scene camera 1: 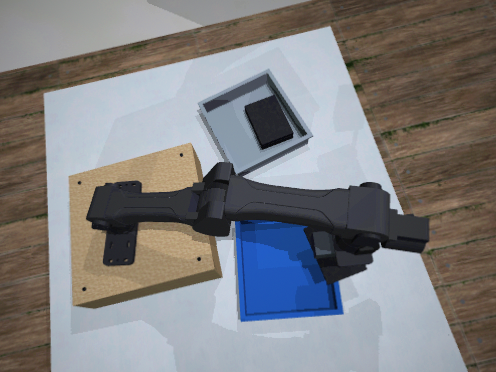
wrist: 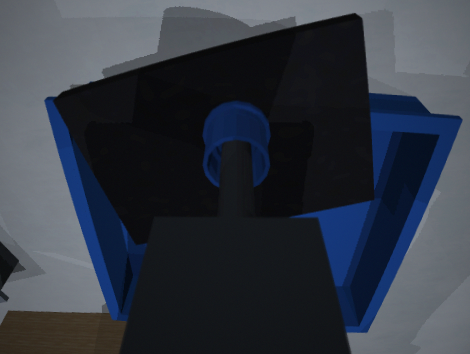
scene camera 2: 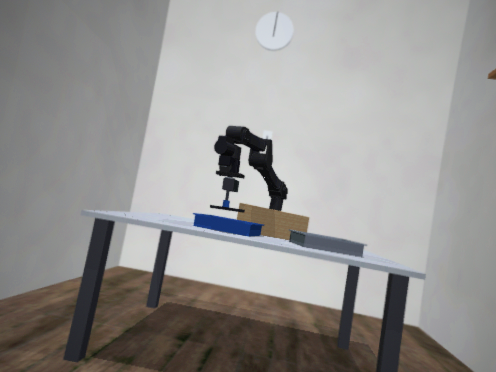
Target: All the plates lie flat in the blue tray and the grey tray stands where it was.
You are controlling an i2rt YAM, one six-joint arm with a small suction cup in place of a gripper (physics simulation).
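Places are measured from the arm's base along level axes (x ahead, y left, z up), in metres.
Pixels of known places: end effector, tool point: [wrist: 236,121] [scene camera 2: 225,209]; arm's base, origin of the base link: [scene camera 1: 124,222] [scene camera 2: 274,213].
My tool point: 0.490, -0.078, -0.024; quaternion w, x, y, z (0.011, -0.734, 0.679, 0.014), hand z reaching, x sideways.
Ahead of a thing's pixels: the offset from my tool point to its top centre, as dx, dy, dz. Level surfaces: height alone.
My gripper, a blue suction cup [scene camera 2: 226,204] [wrist: 236,145], is shut on a black plate @[-0.011, +0.004, +0.013] [scene camera 1: 345,274] [scene camera 2: 235,209] [wrist: 330,100]. The plate hangs roughly level above the blue tray @[-0.119, -0.015, -0.034] [scene camera 1: 275,285] [scene camera 2: 225,225] [wrist: 407,225], clear of its rim, and reaches past one side. The cup is hidden in scene camera 1. The visible part of the blue tray's floor is bare; the rest is hidden by the plate and arm. A stack of black plates @[-0.146, +0.379, -0.051] [scene camera 1: 269,122] lies in the grey tray @[-0.186, +0.372, -0.034] [scene camera 1: 220,135] [scene camera 2: 327,243]; their number cannot be told.
The arm's base stands on a wooden block [scene camera 1: 165,270] [scene camera 2: 295,226] [wrist: 65,330], beside the blue tray. The arm [scene camera 1: 290,202] stretches between the two trays and over the blue tray's edge. The white table @[dz -0.084] [scene camera 1: 125,132] carries everything. A dark thing at the wrist view's left edge is unclear.
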